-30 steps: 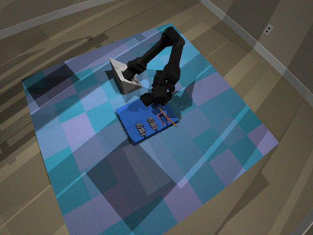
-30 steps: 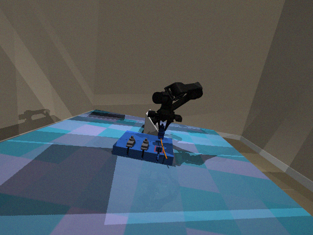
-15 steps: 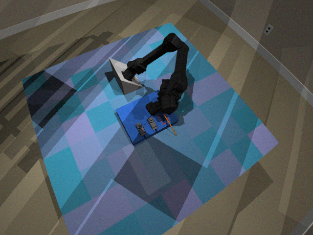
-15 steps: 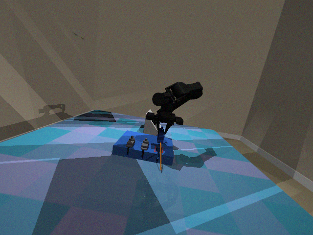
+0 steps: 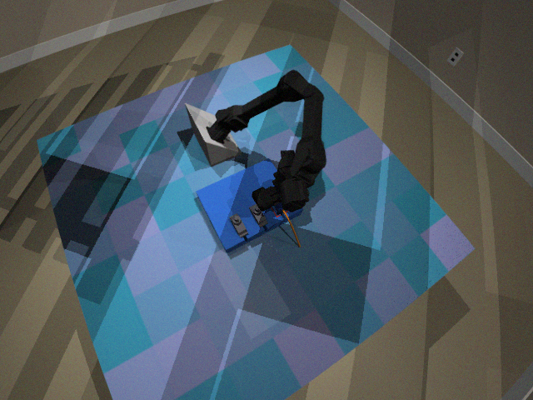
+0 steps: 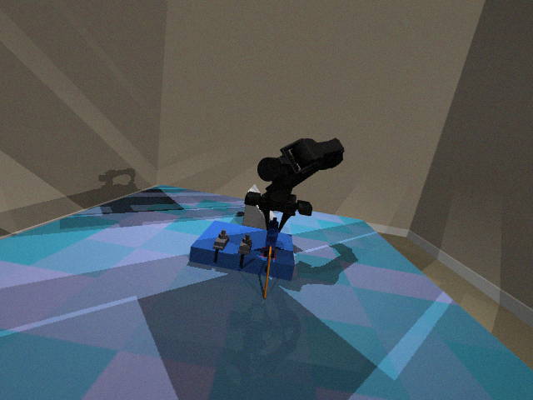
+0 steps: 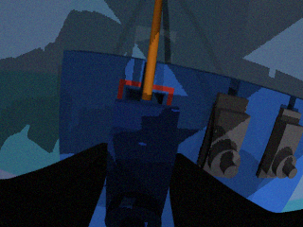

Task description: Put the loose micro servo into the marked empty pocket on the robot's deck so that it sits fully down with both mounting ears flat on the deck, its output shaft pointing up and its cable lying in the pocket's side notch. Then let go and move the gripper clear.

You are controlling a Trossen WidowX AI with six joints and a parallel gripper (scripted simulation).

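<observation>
Right now my gripper tip is 11 cm past the blue deck, 10 cm above it and 9 cm to the left of it.
</observation>
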